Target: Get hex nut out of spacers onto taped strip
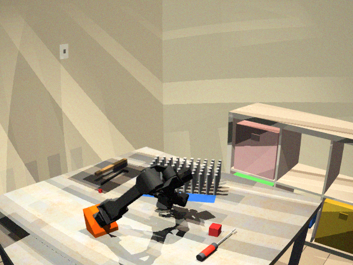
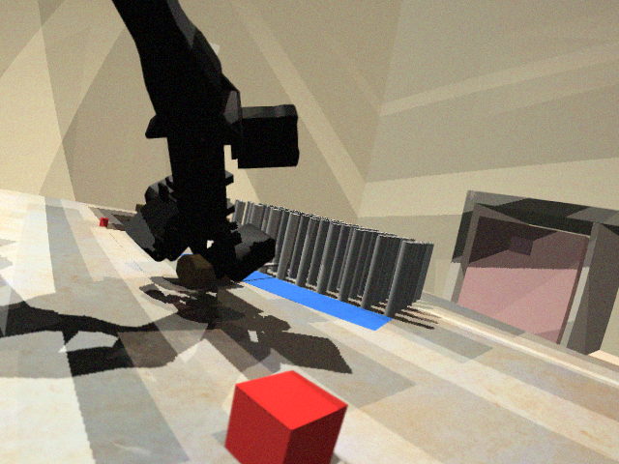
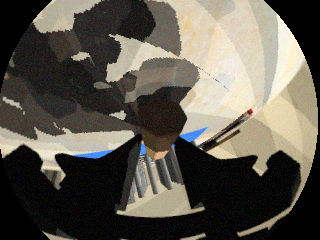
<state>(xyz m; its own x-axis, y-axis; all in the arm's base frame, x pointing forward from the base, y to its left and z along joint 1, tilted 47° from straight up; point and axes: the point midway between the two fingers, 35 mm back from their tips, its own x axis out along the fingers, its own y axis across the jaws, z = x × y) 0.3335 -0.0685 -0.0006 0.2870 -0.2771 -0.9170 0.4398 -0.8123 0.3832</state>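
My gripper tip is now 9 cm short of the hook tool, 5 cm to the right of it and 1 cm above it. From my gripper tip the other things lie so: blue taped strip 11 cm ahead, 2 cm to the left, 2 cm below; tiny red cube 33 cm to the left, 15 cm behind, 1 cm below; hex nut 18 cm ahead, 10 cm to the left, 2 cm below.
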